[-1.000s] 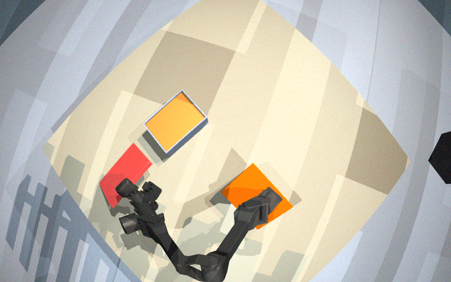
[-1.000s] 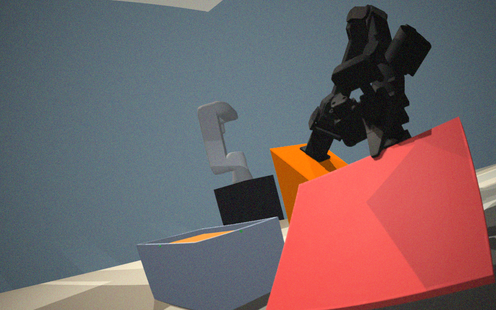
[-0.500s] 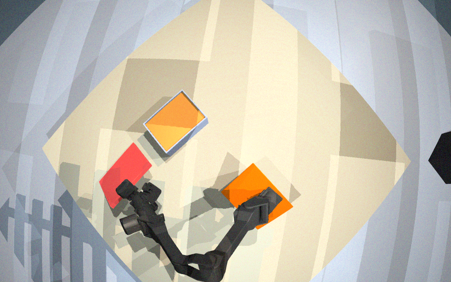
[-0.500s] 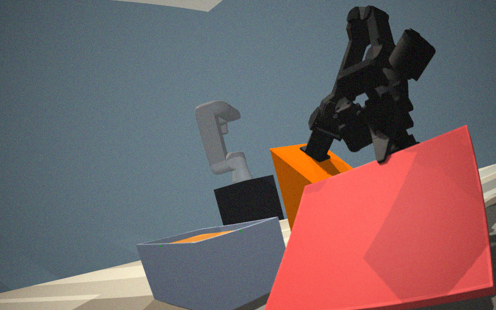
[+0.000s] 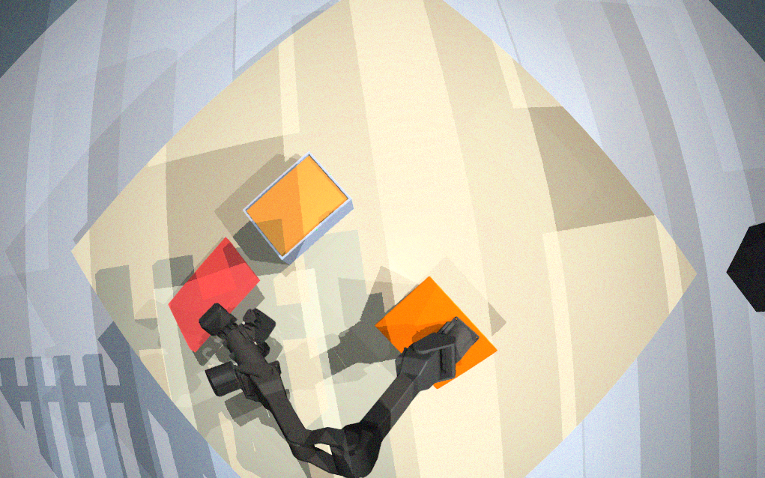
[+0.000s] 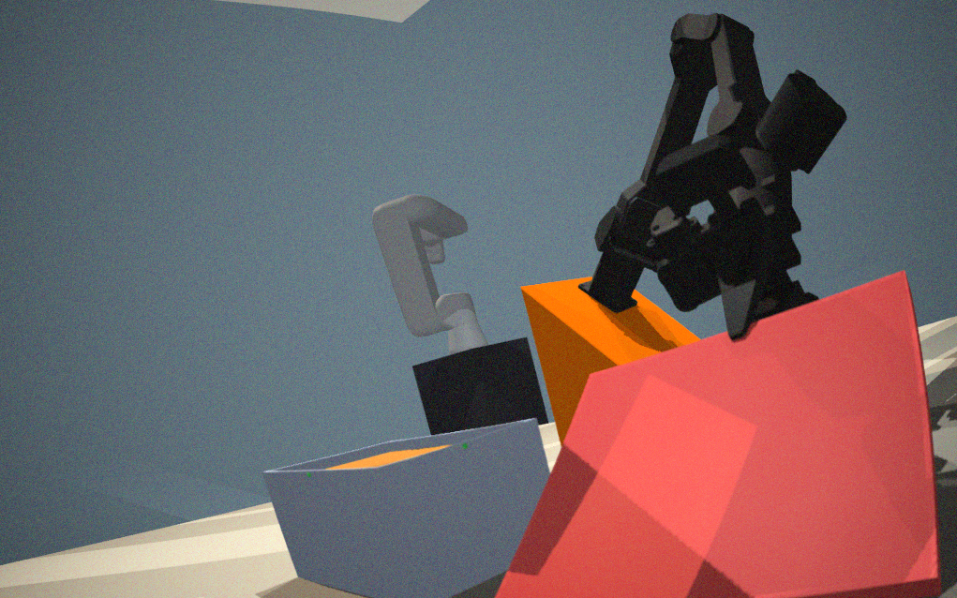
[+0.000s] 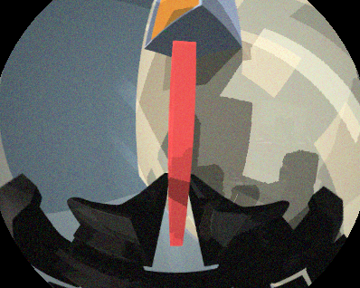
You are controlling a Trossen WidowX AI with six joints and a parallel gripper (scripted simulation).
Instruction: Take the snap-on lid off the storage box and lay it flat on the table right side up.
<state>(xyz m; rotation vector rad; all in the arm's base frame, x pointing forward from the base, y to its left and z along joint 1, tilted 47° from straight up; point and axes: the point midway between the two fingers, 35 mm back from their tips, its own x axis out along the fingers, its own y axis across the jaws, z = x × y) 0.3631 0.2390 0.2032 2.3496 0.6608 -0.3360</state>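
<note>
The red lid is 7 cm ahead of my gripper tip and 5 cm below it. Round my gripper tip: storage box: 29 cm to the right, 6 cm below, 4 cm ahead.
</note>
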